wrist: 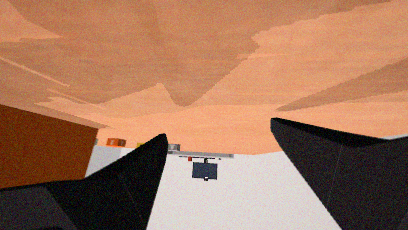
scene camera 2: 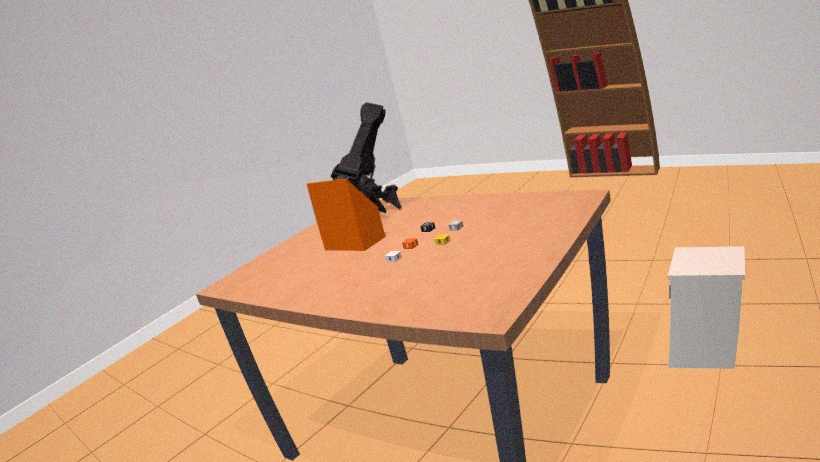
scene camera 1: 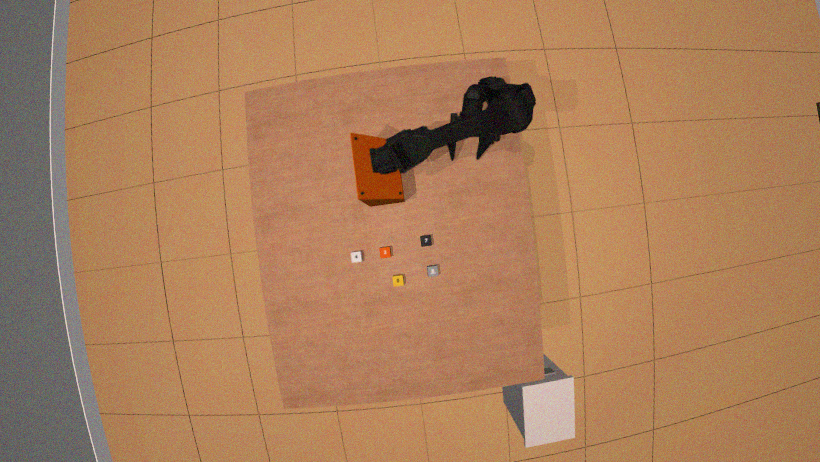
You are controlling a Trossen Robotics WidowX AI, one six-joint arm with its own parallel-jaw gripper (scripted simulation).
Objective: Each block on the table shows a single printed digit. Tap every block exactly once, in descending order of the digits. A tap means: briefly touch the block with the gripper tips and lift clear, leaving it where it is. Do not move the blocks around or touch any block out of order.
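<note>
Here is my gripper (scene camera 2: 393, 210), open and holding nothing. I can see the gripper in the wrist view (wrist: 217, 131) too.
</note>
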